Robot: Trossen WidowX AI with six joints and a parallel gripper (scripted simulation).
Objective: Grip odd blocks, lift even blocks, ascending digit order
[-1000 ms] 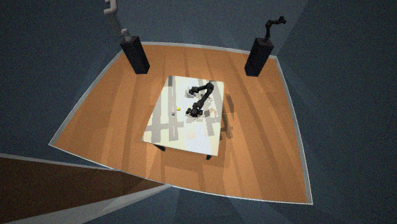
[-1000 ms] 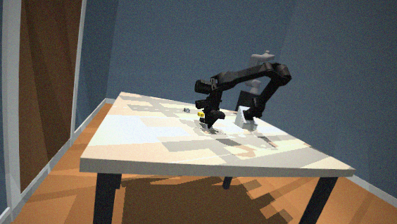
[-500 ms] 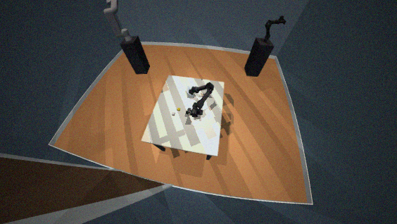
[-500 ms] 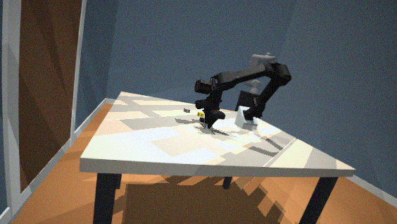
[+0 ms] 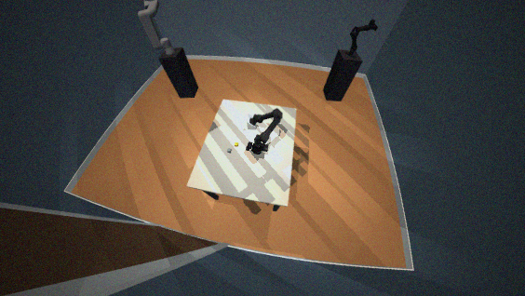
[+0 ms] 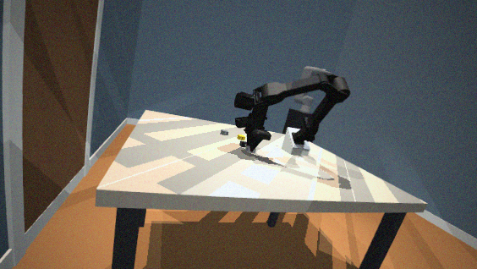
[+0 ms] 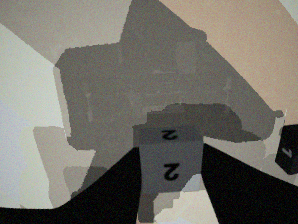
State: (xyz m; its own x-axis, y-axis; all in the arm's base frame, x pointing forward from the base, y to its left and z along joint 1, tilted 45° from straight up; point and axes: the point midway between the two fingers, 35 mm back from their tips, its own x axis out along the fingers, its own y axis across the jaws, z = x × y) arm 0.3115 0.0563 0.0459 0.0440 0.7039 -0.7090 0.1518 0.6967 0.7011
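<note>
My gripper tip is right at the pale block. The rest, counted from my gripper tip: grey block: 28 cm to the right, 1 cm below; then yellow block: 7 cm behind, 22 cm to the right, 1 cm below; then black block: 3 cm behind, 10 cm to the right, 1 cm below.
</note>
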